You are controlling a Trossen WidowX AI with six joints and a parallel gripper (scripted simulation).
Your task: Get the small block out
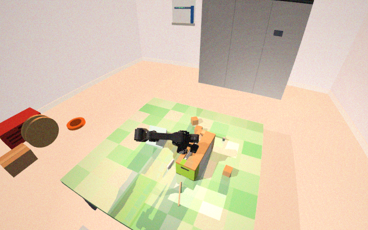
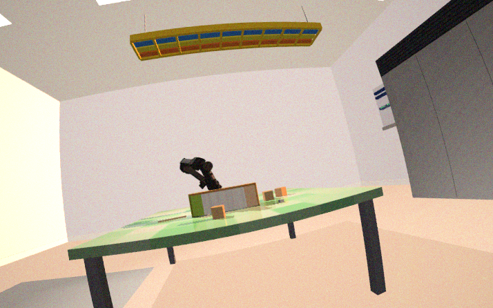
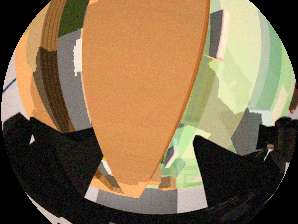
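My gripper tip is 30 mm short of the box, 20 mm to the right of it and 20 mm above it. The rest, counted from my gripper tip: yellow block (50 mm ahead, 30 mm to the left); thin orange rod (300 mm to the right, 90 mm ahead, 80 mm below).
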